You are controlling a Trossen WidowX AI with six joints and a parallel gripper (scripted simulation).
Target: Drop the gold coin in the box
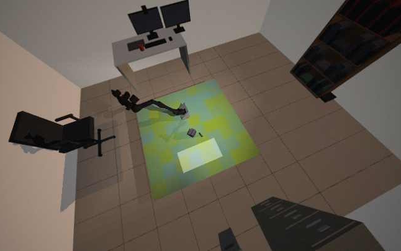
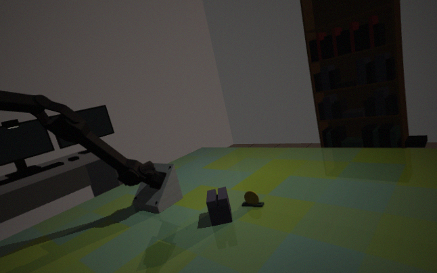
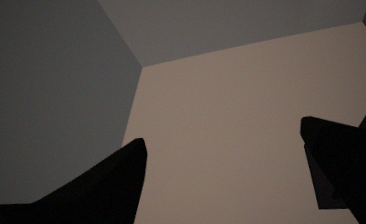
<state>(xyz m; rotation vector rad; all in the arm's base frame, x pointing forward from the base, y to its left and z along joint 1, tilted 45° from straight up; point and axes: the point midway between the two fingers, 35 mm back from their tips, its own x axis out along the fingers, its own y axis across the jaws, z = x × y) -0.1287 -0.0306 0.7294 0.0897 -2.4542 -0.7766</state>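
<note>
Now: the gold coin 490 mm ahead of my gripper tip, 650 mm to the left of it and 570 mm below it.
</note>
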